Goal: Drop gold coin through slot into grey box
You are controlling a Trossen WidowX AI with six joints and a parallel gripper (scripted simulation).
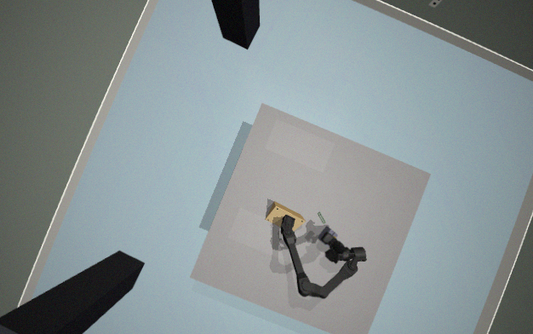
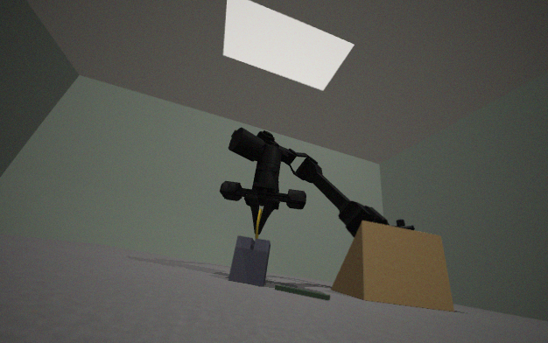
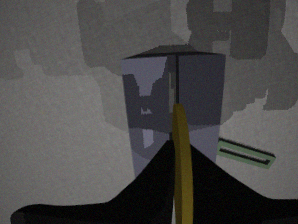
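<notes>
Right now my gripper tip is 2 cm below the gold coin.
</notes>
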